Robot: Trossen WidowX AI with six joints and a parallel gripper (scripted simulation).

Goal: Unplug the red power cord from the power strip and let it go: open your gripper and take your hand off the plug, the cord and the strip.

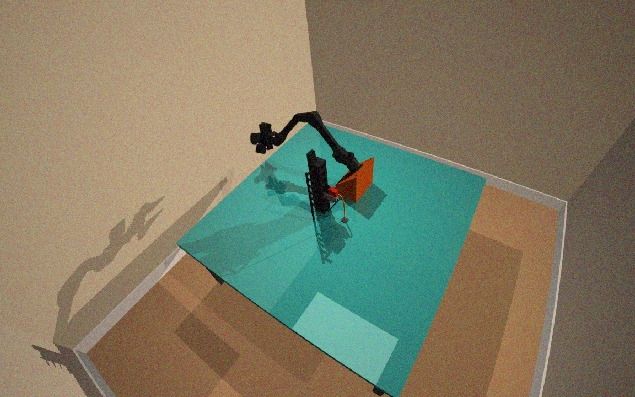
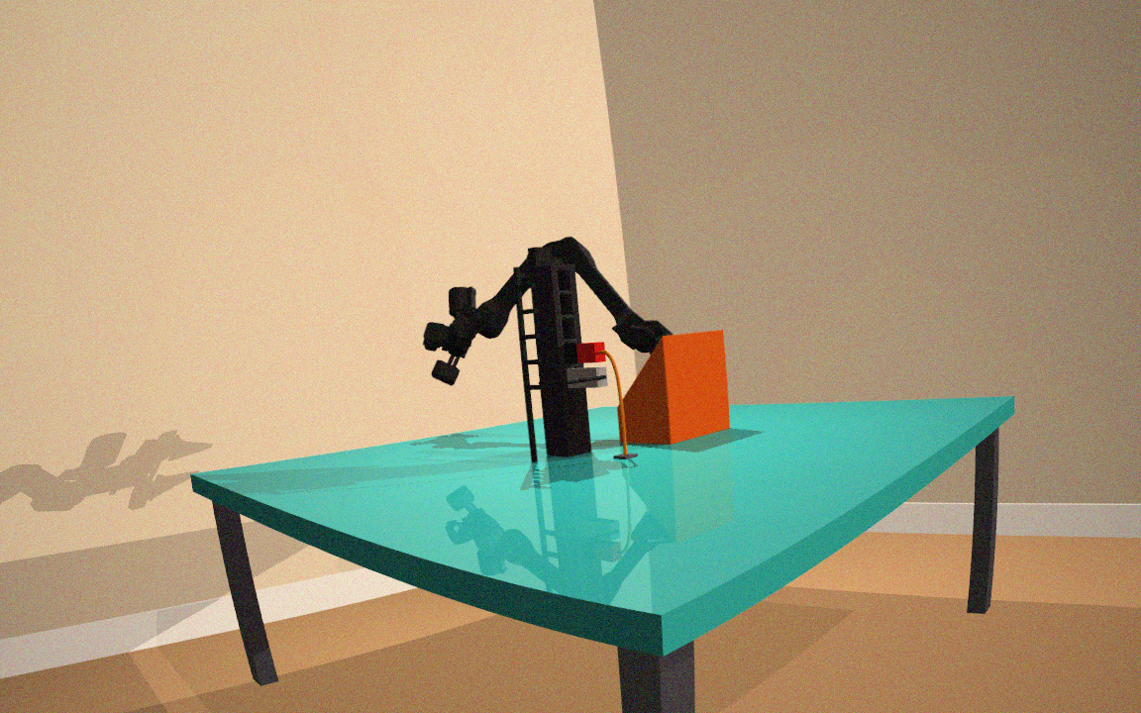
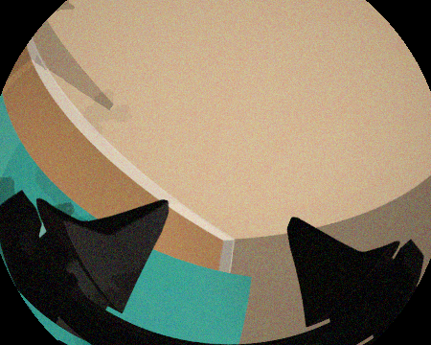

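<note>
The red plug lies 64 cm to the left of my gripper tip, 19 cm ahead of it and 1 cm above it.
</note>
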